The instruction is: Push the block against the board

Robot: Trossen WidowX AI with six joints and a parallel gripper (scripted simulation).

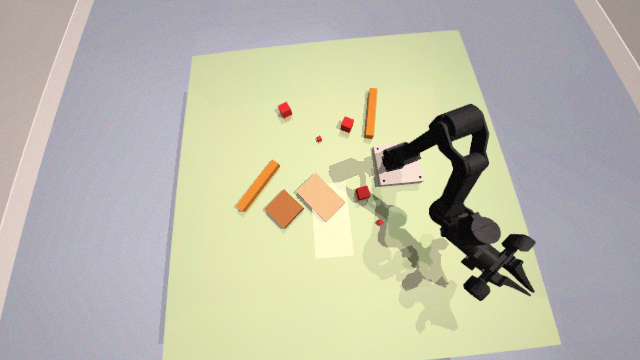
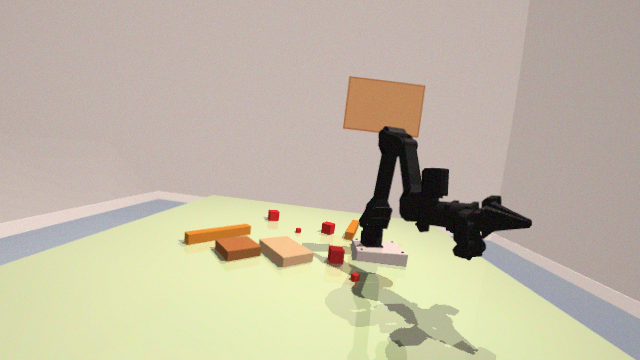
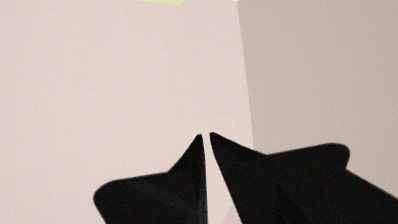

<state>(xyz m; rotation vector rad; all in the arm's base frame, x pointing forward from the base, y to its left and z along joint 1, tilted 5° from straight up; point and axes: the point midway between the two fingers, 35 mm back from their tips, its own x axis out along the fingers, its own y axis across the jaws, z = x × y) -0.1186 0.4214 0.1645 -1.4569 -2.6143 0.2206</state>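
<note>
Now: the dark brown square block 560 mm ahead of my gripper tip, 360 mm to the right of it and 220 mm below it. The rest, counted from my gripper tip: flat peach board (420 mm ahead, 370 mm to the right, 220 mm below).
</note>
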